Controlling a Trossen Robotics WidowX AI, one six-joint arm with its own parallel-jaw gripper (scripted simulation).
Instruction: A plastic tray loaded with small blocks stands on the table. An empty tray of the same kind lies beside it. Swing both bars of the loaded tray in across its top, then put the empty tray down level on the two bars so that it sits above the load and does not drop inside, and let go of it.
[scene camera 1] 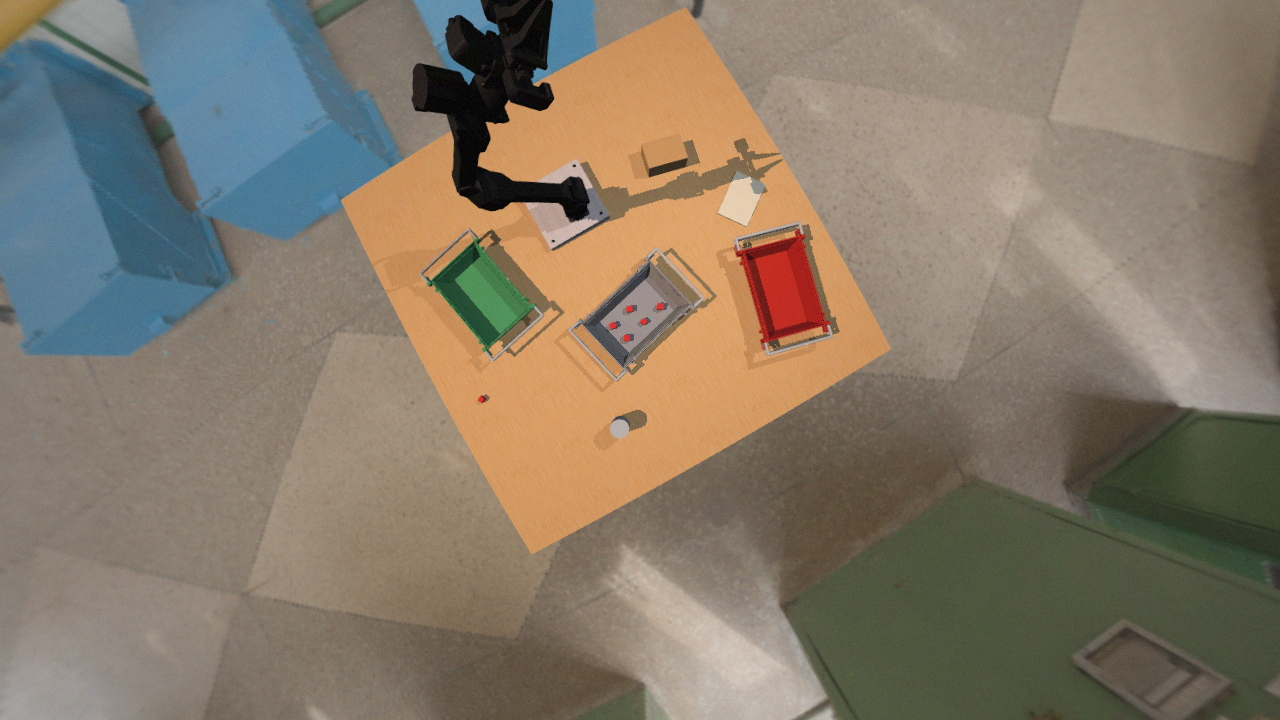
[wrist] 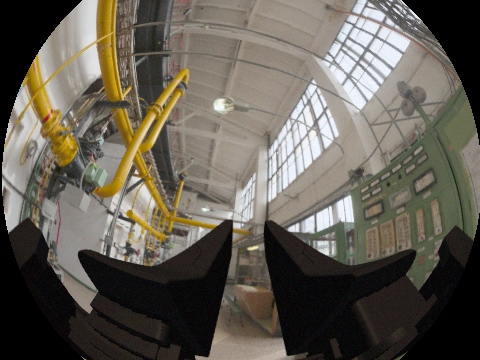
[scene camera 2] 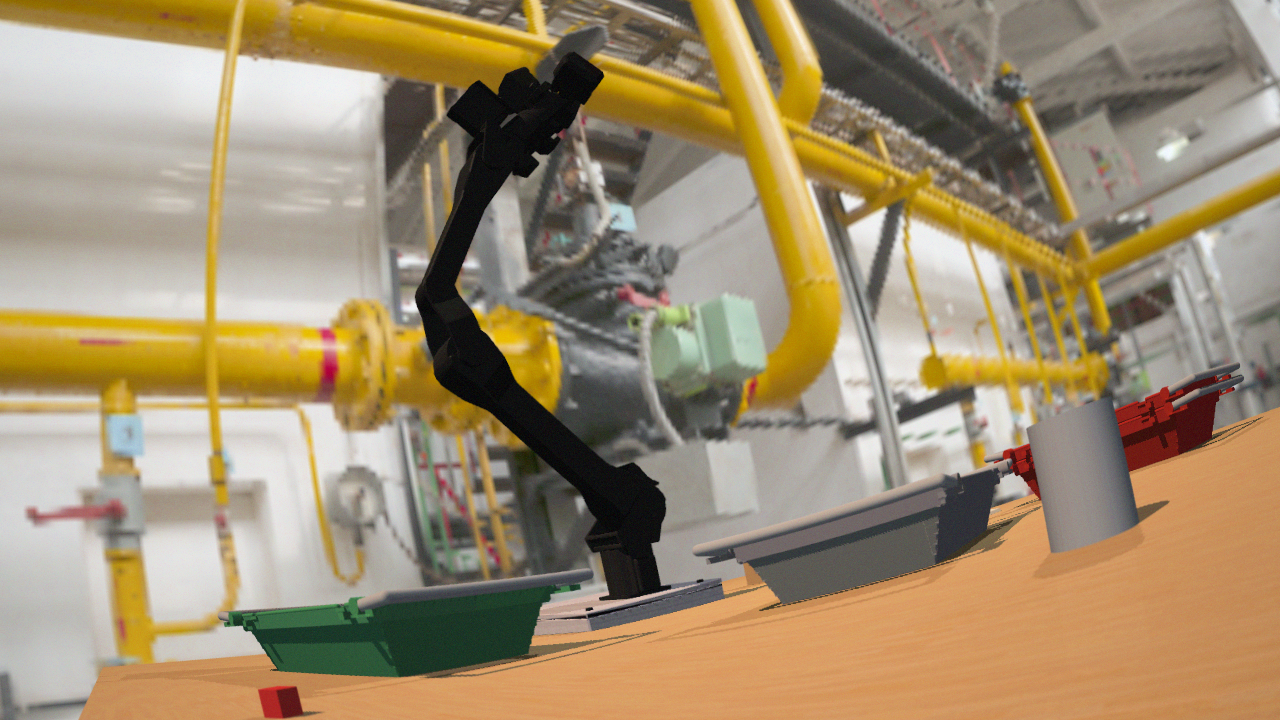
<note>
I see my gripper (scene camera 2: 587, 80), a green tray (scene camera 2: 394, 633), a cardboard box (scene camera 1: 667, 154), a grey cylinder (scene camera 2: 1084, 482) and a white card (scene camera 1: 739, 203).
The green tray also shows in scene camera 1 (scene camera 1: 489, 304). My gripper shows as well in the wrist view (wrist: 248, 227). The wrist view does not show the green tray: it is out of frame. The wrist view does not show the cardboard box: it is out of frame.
</note>
